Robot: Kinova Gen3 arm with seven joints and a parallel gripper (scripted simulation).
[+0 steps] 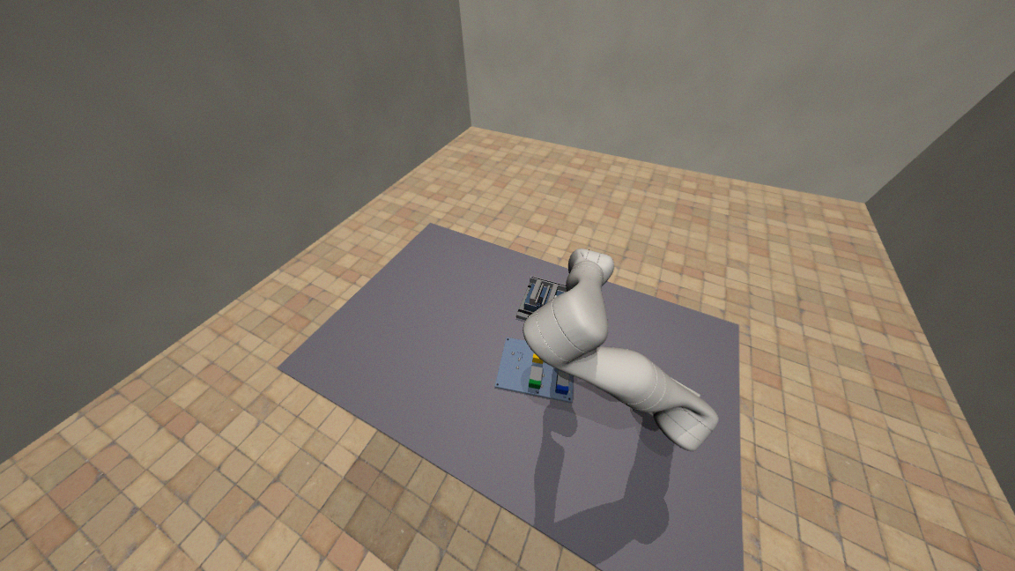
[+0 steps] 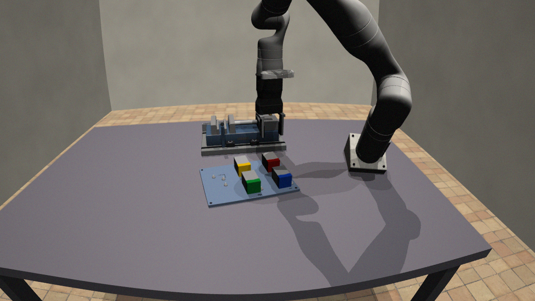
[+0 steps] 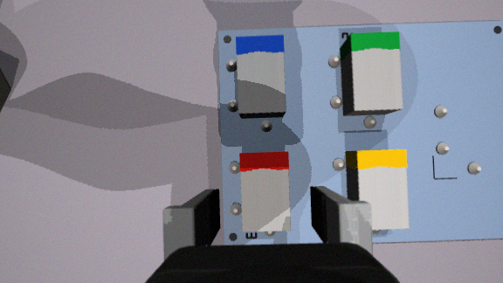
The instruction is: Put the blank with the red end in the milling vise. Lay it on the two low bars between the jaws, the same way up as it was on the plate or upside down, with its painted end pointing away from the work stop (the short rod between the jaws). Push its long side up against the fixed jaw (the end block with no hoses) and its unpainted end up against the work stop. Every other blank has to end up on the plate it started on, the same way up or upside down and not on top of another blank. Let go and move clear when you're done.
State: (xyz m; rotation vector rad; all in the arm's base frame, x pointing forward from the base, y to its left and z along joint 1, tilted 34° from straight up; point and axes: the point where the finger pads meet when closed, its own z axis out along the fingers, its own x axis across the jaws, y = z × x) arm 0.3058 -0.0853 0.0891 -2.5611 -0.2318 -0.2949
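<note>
Right now my hand is 110 mm above the red-ended blank. Round my hand: blue-ended blank 110 mm below, 90 mm to the left, 20 mm behind; green-ended blank 110 mm to the left, 110 mm below, 70 mm ahead; yellow-ended blank 110 mm below, 90 mm ahead, 20 mm to the left.
</note>
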